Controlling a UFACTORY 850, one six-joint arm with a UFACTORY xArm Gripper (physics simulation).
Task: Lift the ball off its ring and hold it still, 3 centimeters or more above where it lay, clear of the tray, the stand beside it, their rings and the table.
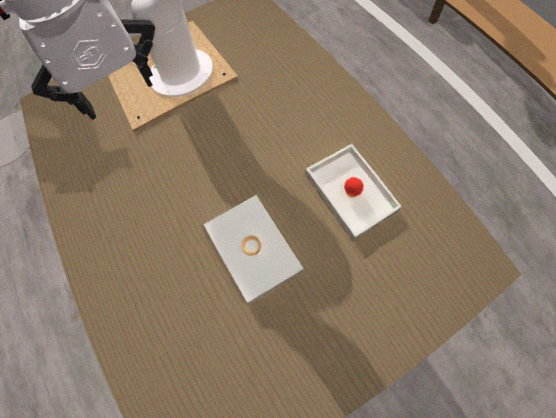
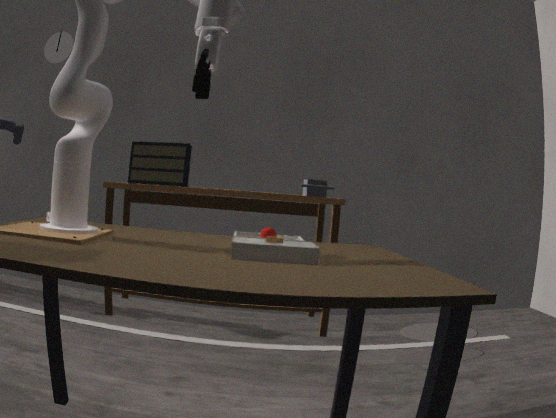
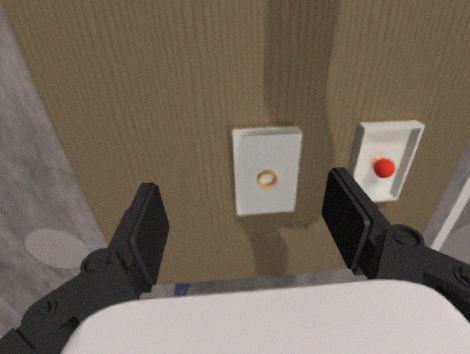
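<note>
A red ball rests on its ring inside the white tray. The ball's ring is mostly hidden under it. The white stand is beside the tray and bears an empty orange ring. My gripper is open with nothing between its fingers. It hangs high above the table, well away from the ball, toward the arm's base side.
The wooden table bears the tray and stand. The arm's base is on a light wooden board. A brown bench stands behind the table, with a dark slatted panel and a small grey object on it.
</note>
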